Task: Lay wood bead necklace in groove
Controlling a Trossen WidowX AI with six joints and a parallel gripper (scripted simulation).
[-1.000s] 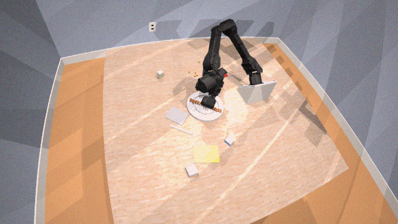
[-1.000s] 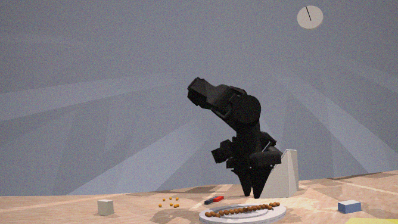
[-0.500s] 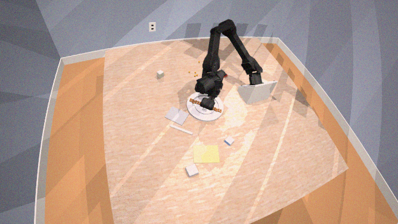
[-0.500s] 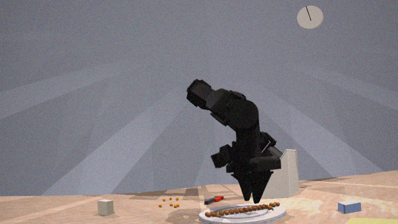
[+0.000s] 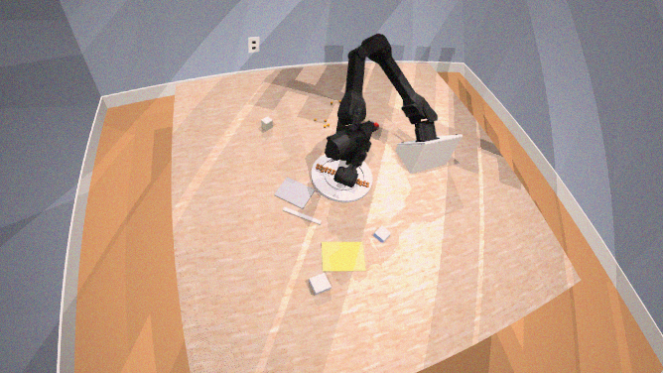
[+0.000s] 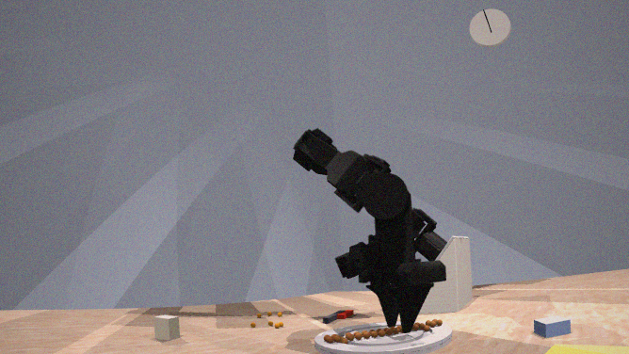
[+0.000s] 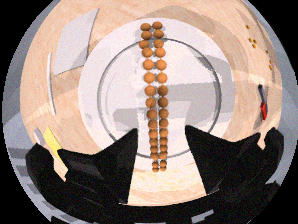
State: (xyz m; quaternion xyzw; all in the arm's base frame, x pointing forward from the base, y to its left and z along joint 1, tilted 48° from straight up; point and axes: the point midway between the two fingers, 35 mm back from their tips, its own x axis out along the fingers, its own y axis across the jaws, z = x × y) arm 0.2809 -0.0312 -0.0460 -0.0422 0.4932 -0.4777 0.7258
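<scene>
My gripper tip is now 18 cm short of the grey sheet and 1 cm above it. Also, from my gripper tip: blue block: 2 cm behind, 22 cm to the left, 1 cm below; then stick: 18 cm ahead, 9 cm to the left, 1 cm below; then red-tipped tool: 16 cm behind, 21 cm to the right, 1 cm below.
</scene>
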